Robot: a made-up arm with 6 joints.
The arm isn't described. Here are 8 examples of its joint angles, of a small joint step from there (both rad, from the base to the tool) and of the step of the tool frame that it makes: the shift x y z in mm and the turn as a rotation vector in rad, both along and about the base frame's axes.
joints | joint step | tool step
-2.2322 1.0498 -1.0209 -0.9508 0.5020 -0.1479 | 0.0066 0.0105 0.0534 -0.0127 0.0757 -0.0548 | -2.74 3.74 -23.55 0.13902 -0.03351 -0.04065
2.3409 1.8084 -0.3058 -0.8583 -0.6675 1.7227 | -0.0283 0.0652 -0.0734 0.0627 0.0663 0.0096 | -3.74 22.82 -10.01 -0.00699 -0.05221 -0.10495
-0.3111 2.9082 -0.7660 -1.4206 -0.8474 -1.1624 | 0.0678 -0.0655 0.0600 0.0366 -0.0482 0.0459 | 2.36 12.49 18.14 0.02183 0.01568 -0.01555
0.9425 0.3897 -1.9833 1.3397 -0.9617 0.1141 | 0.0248 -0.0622 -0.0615 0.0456 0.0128 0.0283 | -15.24 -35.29 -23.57 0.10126 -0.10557 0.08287
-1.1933 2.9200 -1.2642 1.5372 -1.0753 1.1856 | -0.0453 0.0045 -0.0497 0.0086 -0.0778 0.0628 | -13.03 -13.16 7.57 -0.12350 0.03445 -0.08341
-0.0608 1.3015 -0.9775 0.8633 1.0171 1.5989 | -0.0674 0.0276 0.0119 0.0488 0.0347 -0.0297 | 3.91 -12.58 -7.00 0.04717 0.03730 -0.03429
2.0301 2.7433 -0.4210 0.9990 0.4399 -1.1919 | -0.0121 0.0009 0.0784 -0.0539 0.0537 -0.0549 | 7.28 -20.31 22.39 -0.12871 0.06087 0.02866
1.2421 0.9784 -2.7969 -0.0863 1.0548 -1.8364 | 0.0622 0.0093 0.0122 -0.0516 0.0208 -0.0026 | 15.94 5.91 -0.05 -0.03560 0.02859 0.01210
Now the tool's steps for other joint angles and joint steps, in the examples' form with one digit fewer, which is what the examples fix.
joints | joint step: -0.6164 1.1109 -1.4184 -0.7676 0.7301 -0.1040 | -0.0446 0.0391 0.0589 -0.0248 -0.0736 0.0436
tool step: 10.5 -17.0 -20.6 0.0135 0.0225 -0.0116
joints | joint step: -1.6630 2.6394 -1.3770 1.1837 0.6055 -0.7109 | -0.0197 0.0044 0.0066 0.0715 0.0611 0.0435
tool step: -0.7 1.0 2.0 0.0473 -0.0906 -0.0997
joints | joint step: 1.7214 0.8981 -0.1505 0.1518 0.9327 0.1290 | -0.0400 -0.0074 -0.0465 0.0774 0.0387 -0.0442
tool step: -5.2 7.4 11.2 0.0138 0.0694 -0.0362
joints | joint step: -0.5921 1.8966 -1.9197 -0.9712 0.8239 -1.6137 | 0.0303 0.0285 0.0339 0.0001 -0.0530 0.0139
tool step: 19.4 6.9 -20.5 0.0189 0.0167 0.0691
